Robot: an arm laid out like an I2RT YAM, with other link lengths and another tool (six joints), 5 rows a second.
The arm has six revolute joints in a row. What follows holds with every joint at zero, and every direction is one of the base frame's. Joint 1 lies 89.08 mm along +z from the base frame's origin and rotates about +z. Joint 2 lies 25.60 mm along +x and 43.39 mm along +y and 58.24 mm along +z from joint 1 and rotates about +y. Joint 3 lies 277.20 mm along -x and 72.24 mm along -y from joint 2 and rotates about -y. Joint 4 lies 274.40 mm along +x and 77.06 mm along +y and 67.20 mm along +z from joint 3 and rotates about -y. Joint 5 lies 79.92 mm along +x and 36.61 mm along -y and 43.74 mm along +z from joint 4 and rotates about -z. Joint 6 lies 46.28 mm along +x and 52.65 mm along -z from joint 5 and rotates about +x. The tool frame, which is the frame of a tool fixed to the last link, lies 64.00 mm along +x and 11.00 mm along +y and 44.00 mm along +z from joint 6; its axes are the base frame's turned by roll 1.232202, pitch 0.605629 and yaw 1.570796 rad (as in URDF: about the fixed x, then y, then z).
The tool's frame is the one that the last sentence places.
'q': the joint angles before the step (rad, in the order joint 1, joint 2, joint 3, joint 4, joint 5, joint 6). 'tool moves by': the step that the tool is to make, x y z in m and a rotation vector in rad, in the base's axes. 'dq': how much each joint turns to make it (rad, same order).
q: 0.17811 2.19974 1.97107 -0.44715 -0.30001 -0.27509
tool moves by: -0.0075 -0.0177 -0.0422 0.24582 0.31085 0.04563
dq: -0.05832 0.06882 0.02302 -0.16480 -0.27667 0.14579
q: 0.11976 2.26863 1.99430 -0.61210 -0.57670 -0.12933
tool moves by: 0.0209 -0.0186 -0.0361 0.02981 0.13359 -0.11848
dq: -0.02303 0.09987 0.07664 -0.04133 0.02294 0.12146
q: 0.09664 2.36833 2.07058 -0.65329 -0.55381 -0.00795
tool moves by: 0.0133 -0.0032 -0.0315 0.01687 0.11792 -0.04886
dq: -0.00303 0.11664 0.13059 -0.09663 0.00162 0.06306
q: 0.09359 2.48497 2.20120 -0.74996 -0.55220 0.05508
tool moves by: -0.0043 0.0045 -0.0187 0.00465 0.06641 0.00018
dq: 0.00759 0.02775 0.00632 -0.03686 -0.00608 0.01396
